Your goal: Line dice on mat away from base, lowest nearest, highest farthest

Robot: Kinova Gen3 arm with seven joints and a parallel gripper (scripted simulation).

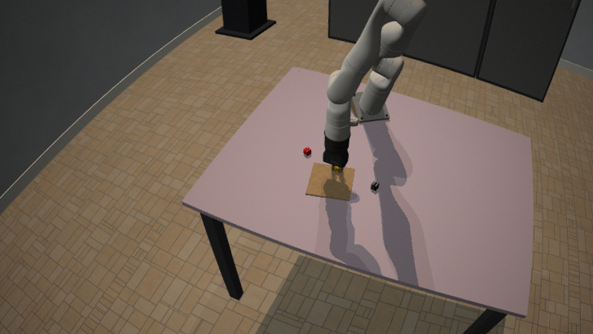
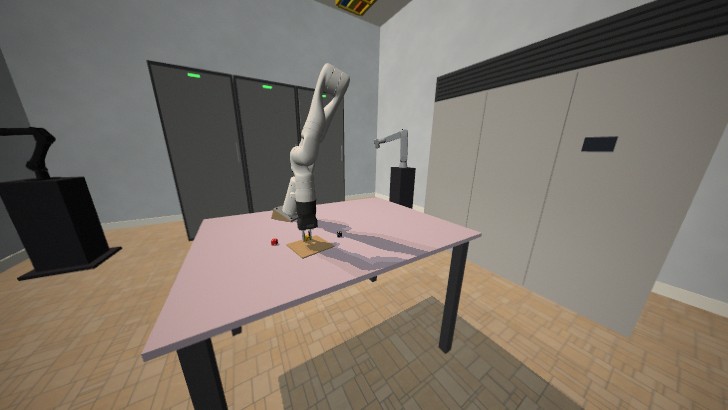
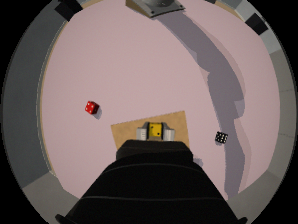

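Now: the yellow die 1 cm below my hand. From my hand the other things lie so: square mat (5 cm ahead, 2 cm below); black die (1 cm ahead, 14 cm to the left, 1 cm below); red die (3 cm behind, 13 cm to the right, 1 cm below).
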